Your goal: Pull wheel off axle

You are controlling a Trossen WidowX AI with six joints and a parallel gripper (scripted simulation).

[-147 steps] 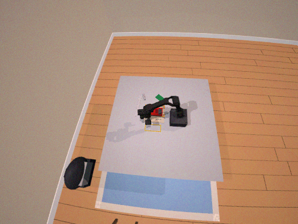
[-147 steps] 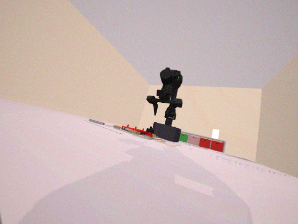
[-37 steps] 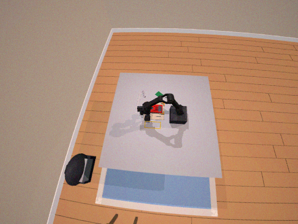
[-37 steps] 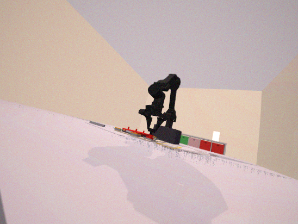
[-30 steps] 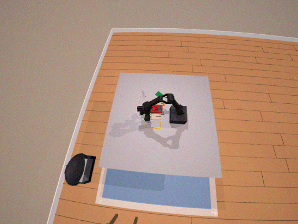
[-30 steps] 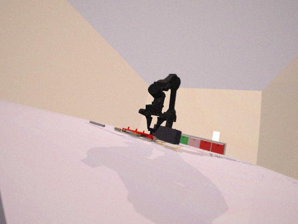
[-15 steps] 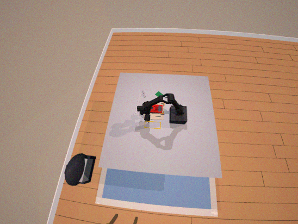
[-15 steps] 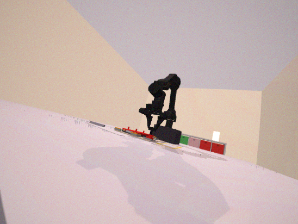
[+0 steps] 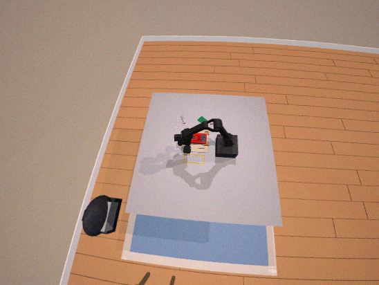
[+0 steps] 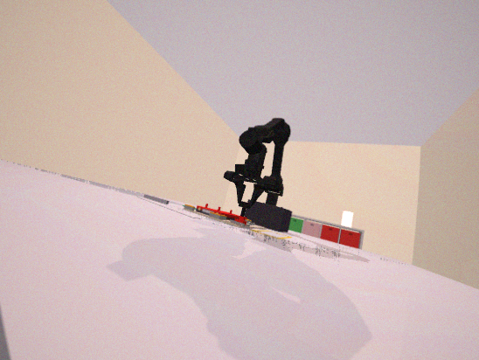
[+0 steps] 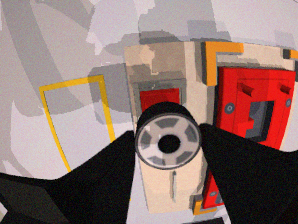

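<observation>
The dark axle is 10 mm behind my gripper tip and 30 mm below it. From my gripper tip the other things lie so: green square: 110 mm behind, 330 mm to the right, 70 mm below; thin white strip: 150 mm ahead, 190 mm to the right, 70 mm below; wheel: right at my gripper tip.
</observation>
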